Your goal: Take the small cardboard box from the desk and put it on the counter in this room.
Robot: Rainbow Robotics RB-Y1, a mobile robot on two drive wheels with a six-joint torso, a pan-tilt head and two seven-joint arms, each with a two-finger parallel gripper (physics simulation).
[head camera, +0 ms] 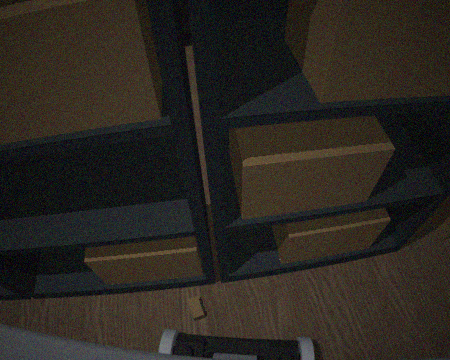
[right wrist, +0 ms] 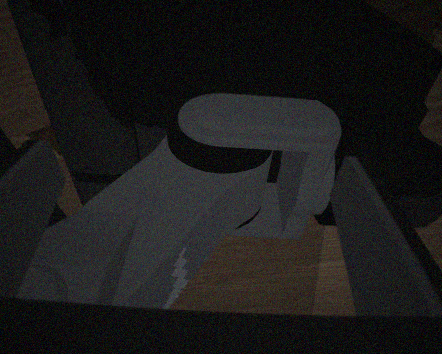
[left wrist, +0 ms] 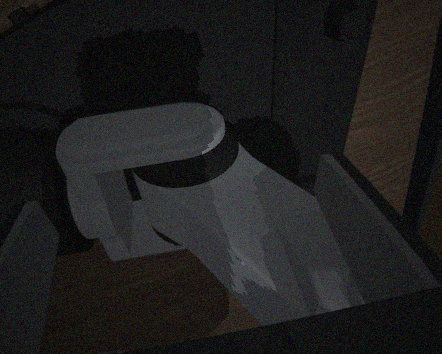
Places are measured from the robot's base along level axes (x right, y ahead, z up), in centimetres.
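Pixels of known places: left gripper, fingertip midpoint: point(left wrist: 186, 195); right gripper, fingertip midpoint: point(right wrist: 197, 168).
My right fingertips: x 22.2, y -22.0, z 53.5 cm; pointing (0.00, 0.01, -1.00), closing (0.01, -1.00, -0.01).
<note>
Behind a point stands the place of what it marks.
The desk and the counter do not show in these views, and I cannot identify the small cardboard box of the task. My left gripper point(left wrist: 186, 195) {x -21.8, y -22.4, z 53.5 cm} is open, its two grey fingers wide apart at the sides of the left wrist view, with nothing between them. My right gripper point(right wrist: 197, 168) {x 22.2, y -22.0, z 53.5 cm} is open and empty, its fingers wide apart in the right wrist view. Pale parts of my own body show beyond the fingers in both wrist views. Neither gripper shows in the head view.
Dark shelf units point(head camera: 125, 217) {x -39.6, y 37.4, z 53.4 cm} stand in front of me, holding several brown boxes, among them one on a middle shelf point(head camera: 305, 185) {x 17.9, y 42.9, z 68.3 cm} and one low at the left point(head camera: 150, 265) {x -36.2, y 31.6, z 25.6 cm}. A small brown block point(head camera: 196, 308) {x -18.4, y 20.8, z 6.1 cm} lies on the wooden floor point(head camera: 350, 310) {x 51.0, y 23.7, z 0.1 cm} before my base point(head camera: 280, 347) {x 15.9, y 4.1, z 21.1 cm}.
</note>
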